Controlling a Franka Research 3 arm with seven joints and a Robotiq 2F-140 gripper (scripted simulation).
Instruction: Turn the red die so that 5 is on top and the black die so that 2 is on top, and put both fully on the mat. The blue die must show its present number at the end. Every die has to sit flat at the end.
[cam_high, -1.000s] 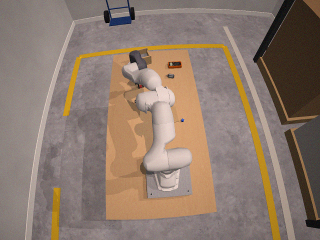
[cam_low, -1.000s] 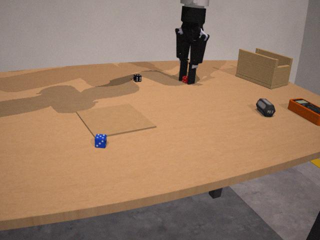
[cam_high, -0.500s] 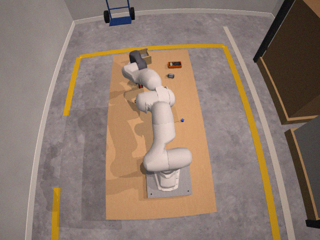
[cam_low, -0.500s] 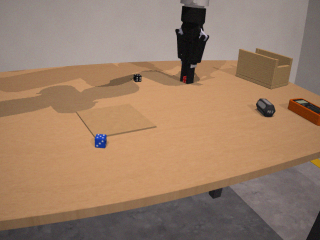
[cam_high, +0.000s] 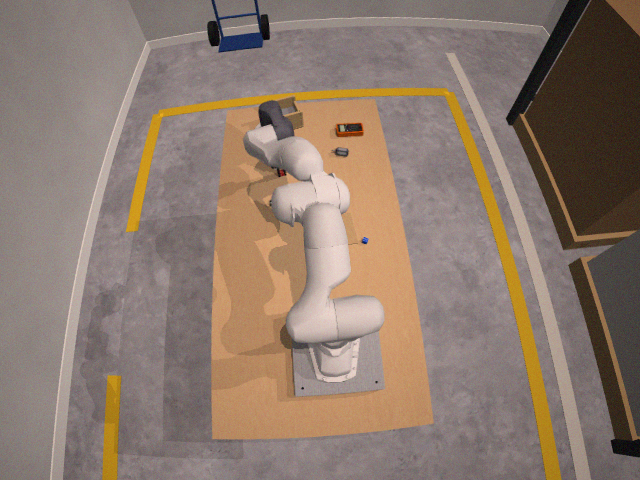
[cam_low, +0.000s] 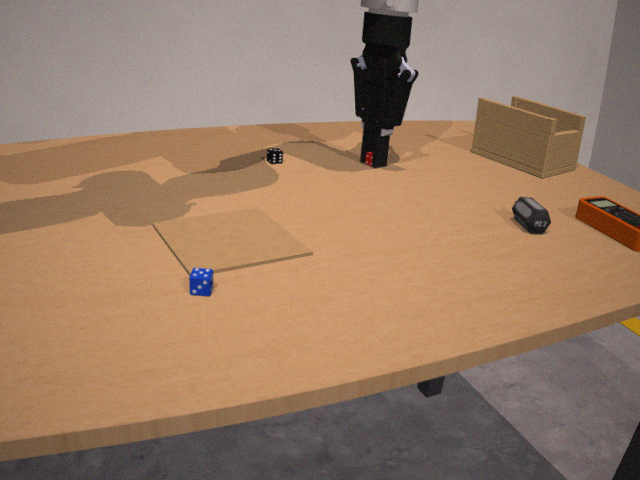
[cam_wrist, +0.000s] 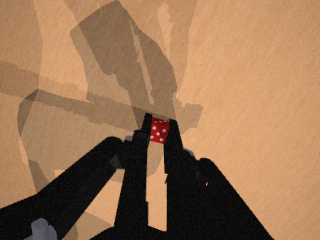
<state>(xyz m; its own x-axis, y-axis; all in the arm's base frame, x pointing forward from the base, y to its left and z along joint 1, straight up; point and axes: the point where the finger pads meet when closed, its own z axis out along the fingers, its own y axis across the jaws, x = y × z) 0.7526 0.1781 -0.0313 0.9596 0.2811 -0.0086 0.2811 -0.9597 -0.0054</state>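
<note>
My gripper is now 300 mm past the thin tan mat, 230 mm to the left of it and 30 mm above it. Also, from my hand: dark grey device (270 mm to the right, 100 mm ahead, 20 mm below); then red die (20 mm below); then black die (160 mm behind, 40 mm to the left, 20 mm below).
</note>
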